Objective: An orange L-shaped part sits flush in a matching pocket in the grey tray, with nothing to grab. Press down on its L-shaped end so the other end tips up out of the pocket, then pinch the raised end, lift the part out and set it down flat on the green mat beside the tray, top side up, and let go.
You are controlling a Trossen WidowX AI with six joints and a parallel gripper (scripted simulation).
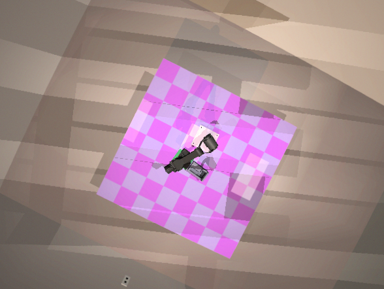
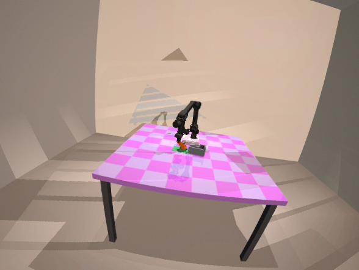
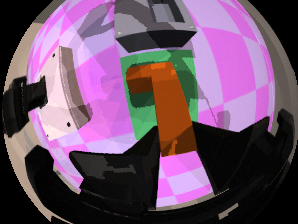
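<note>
The orange L-shaped part lies 30 mm to the left of my gripper tip, 30 mm below it and 10 mm behind it. From my gripper tip the other things lie so: green mat: 90 mm below, 20 mm to the left.
</note>
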